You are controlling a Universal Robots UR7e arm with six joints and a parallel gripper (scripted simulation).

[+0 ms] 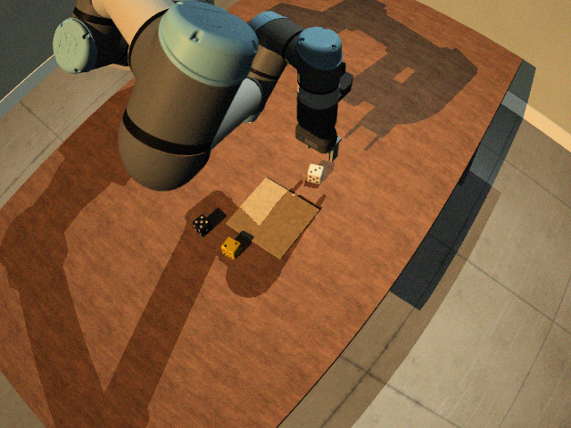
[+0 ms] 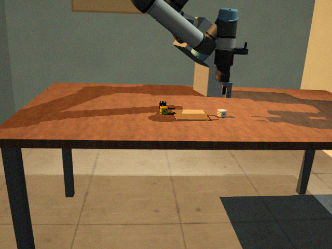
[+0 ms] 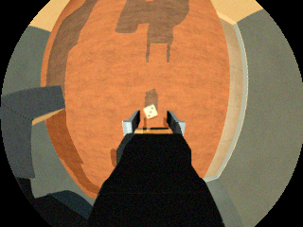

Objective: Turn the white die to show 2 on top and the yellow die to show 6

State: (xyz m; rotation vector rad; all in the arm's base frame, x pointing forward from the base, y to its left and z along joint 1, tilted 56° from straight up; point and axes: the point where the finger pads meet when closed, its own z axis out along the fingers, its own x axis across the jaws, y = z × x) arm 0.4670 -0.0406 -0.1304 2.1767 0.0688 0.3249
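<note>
The white die lies 10 mm behind my hand, 10 mm to the right of it and 100 mm below it. Also, from my hand: yellow die: 50 mm behind, 250 mm to the right, 100 mm below; tan mat: 30 mm behind, 140 mm to the right, 110 mm below; black die: 130 mm behind, 250 mm to the right, 100 mm below.
</note>
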